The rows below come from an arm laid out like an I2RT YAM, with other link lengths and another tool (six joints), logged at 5 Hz.
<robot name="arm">
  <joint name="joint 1" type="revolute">
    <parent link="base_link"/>
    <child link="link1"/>
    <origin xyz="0 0 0.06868" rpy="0 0 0"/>
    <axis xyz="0 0 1"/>
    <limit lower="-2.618" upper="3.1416"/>
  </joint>
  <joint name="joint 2" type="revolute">
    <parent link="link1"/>
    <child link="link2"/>
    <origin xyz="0.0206 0.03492 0.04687" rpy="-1.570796 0 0"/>
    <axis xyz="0 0 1"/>
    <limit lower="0" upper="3.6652"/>
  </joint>
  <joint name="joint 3" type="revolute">
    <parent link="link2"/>
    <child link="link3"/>
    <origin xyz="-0.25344 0 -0.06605" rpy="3.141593 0 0"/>
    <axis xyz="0 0 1"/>
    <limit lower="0" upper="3.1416"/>
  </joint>
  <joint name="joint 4" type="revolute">
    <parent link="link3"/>
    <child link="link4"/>
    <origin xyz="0.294 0.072 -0.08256" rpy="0 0 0"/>
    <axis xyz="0 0 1"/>
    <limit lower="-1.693" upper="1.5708"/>
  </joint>
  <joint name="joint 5" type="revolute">
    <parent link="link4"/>
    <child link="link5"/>
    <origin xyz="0.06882 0.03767 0.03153" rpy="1.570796 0 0"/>
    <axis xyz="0 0 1"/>
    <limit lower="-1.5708" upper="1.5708"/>
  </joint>
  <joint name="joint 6" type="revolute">
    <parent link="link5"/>
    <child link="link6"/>
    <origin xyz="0.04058 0 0.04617" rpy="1.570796 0 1.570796"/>
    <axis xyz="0 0 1"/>
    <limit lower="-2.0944" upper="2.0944"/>
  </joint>
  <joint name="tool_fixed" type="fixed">
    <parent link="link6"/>
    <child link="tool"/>
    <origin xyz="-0.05 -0.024 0.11" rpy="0.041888 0 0.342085"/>
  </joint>
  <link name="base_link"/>
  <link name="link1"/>
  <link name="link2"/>
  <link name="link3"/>
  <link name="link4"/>
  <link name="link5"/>
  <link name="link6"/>
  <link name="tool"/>
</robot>
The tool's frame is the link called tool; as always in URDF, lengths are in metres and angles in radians.
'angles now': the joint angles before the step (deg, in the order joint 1, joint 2, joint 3, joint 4, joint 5, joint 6). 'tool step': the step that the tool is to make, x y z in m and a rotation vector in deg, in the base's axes. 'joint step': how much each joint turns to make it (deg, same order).
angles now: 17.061 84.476 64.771 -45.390 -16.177 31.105
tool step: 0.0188 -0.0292 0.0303 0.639 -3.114 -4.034
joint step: -4.607 -1.472 3.154 -1.624 -0.097 -0.614
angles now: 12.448 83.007 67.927 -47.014 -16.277 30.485
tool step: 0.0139 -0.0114 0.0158 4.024 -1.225 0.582
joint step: -3.739 1.454 2.572 0.135 -5.342 -2.127
